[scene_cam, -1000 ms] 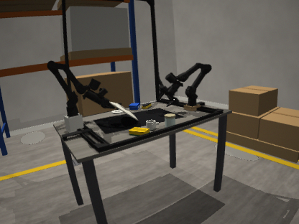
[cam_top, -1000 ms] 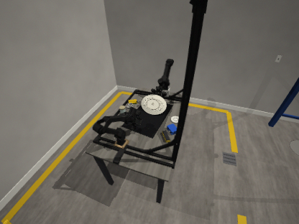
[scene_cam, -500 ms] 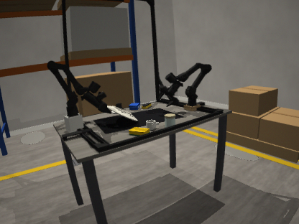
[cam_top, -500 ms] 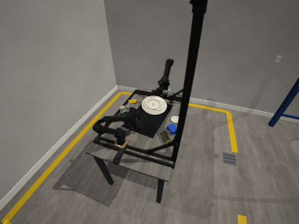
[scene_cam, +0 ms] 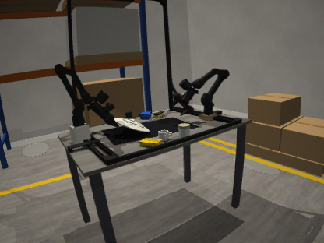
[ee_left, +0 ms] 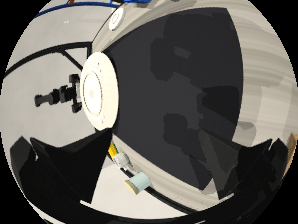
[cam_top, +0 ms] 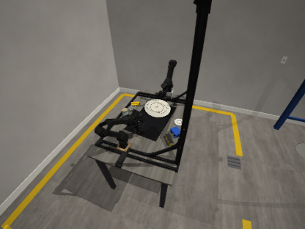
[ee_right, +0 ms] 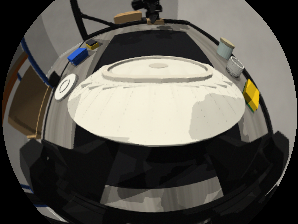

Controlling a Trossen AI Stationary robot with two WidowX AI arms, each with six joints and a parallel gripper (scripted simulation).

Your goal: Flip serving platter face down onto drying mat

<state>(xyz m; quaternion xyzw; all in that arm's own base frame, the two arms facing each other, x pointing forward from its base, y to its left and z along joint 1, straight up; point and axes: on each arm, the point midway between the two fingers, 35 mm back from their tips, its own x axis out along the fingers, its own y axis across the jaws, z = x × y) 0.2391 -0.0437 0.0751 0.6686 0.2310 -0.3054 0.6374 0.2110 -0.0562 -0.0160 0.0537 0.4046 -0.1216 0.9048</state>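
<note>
The white serving platter lies 12 cm to the left of my right hand and 3 cm below it. From my right hand the other things lie so: yellow sponge 30 cm ahead, 13 cm to the left, 8 cm below; black drying mat 1 cm behind, 24 cm to the left, 9 cm below; small white saucer 30 cm behind, 17 cm to the left, 8 cm below.
</note>
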